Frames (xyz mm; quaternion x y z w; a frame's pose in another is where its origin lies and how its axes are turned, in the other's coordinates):
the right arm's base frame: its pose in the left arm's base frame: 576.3 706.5 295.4 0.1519 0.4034 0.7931 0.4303
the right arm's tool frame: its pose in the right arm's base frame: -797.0 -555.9 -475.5 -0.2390 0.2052 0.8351 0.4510
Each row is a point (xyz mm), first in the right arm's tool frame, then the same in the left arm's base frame.
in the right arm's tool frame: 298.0 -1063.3 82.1
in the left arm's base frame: 57.1 229.6 23.6
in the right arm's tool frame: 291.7 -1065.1 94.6
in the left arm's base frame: 61.8 236.8 34.8
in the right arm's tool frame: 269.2 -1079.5 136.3
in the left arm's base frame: 71.0 266.1 73.6
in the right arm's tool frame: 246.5 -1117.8 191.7
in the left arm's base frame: 63.7 307.7 130.8
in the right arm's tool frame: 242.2 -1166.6 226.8
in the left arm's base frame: 33.7 336.5 174.4
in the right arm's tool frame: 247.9 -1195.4 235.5
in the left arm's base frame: 9.0 345.5 190.2
